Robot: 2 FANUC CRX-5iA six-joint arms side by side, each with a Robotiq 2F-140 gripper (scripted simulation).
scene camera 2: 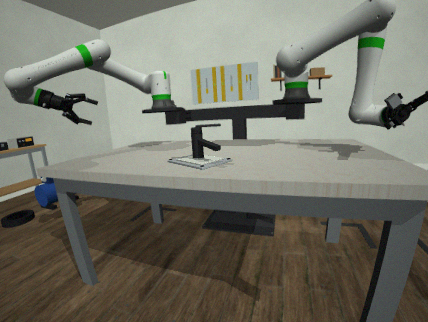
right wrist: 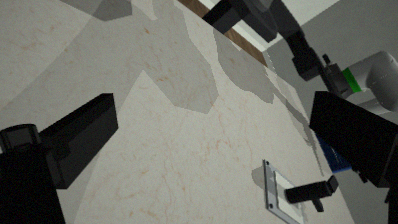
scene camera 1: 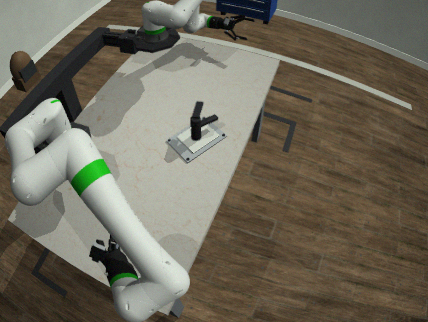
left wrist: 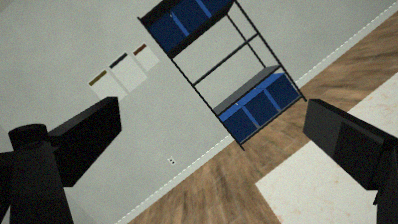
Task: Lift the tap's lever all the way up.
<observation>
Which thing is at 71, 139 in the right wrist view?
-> My right gripper.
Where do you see a dark mounting beam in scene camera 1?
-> At 70, 65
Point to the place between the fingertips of my left gripper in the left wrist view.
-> At 212, 115
</observation>
